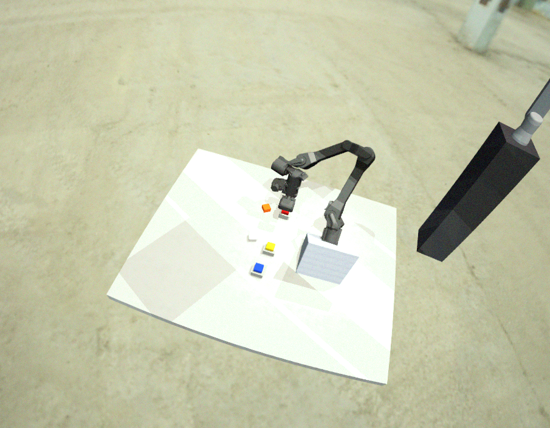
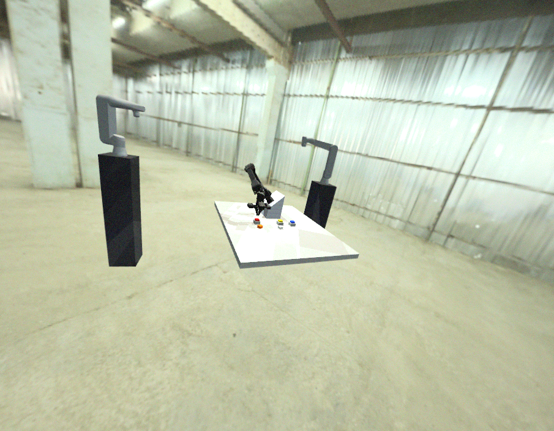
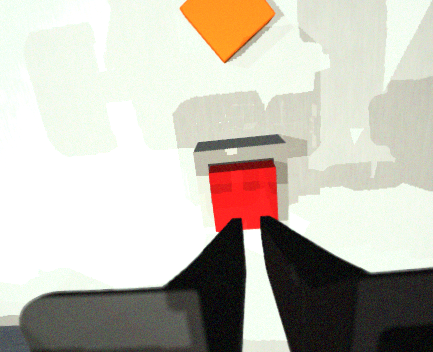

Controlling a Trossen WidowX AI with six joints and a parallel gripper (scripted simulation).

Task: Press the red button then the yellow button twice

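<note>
My gripper tip is 21 cm to the right of the yellow button, 3 cm above it and 1 cm past it. Round my gripper tip: orange block 9 cm ahead, 6 cm below, 1 cm to the left; blue button 32 cm to the left, 3 cm below; white block 19 cm to the left, 8 cm ahead, 6 cm below.
</note>
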